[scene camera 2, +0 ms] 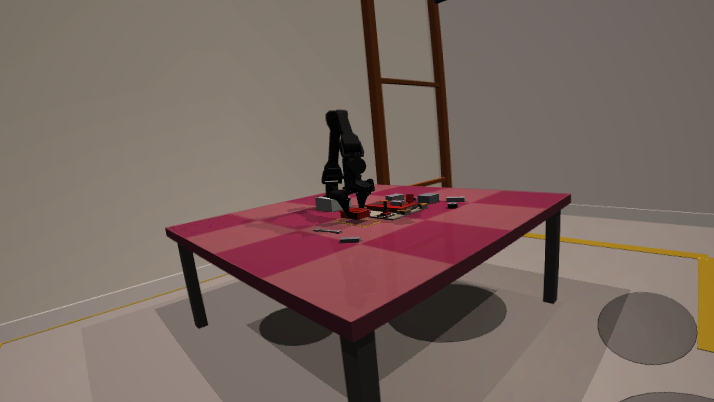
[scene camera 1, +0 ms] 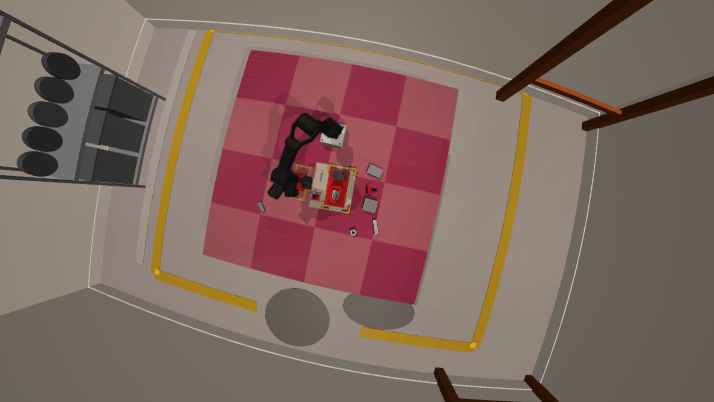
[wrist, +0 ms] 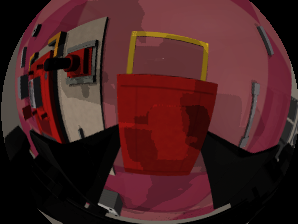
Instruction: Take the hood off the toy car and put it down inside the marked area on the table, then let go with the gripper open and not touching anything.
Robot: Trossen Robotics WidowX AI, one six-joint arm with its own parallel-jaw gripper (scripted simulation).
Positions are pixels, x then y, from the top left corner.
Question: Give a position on a red hood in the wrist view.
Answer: At 162, 120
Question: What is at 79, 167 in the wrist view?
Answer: The gripper.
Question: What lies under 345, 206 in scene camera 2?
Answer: The gripper.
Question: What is the gripper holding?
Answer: A red hood.
